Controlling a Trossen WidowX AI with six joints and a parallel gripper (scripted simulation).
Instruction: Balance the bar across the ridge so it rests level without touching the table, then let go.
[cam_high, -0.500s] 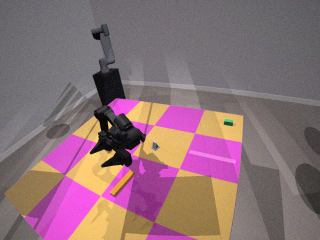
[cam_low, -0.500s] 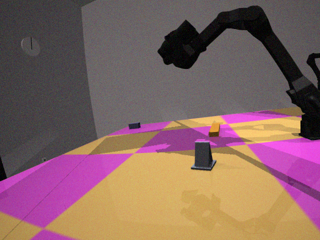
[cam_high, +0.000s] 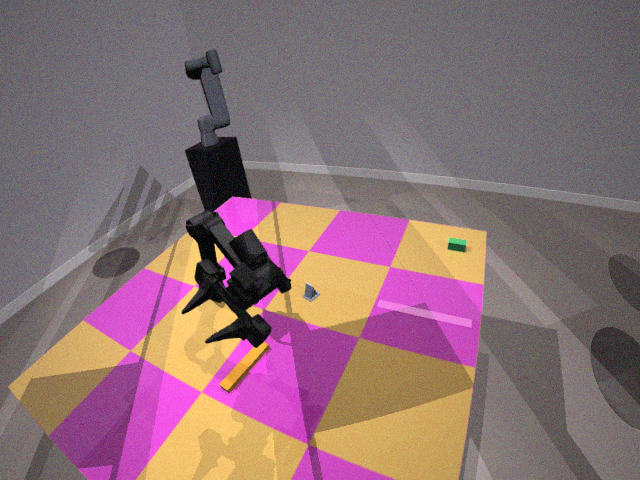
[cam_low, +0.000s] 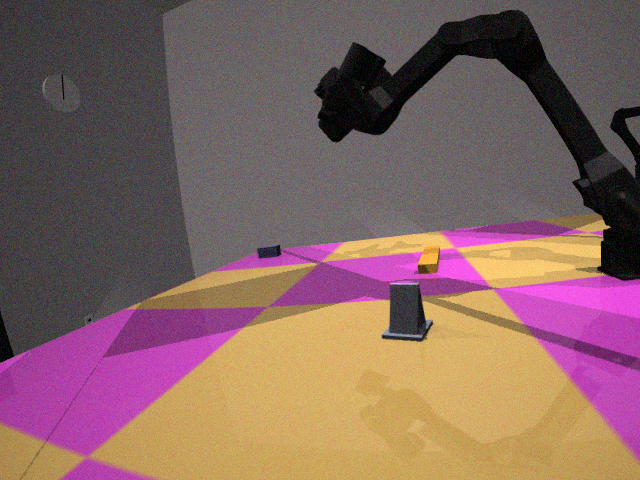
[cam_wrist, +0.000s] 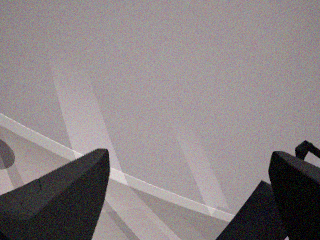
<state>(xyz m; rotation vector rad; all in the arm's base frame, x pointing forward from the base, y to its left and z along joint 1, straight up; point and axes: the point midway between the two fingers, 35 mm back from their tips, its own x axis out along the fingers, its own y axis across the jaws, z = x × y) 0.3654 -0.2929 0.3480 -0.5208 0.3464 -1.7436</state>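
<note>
The orange bar lies 35 cm below my gripper tip, 12 cm to the left of it and 9 cm behind it. Round my gripper tip: dark blue block: 38 cm ahead, 34 cm below, 17 cm to the right; green block: 83 cm to the left, 38 cm ahead, 34 cm below.
</note>
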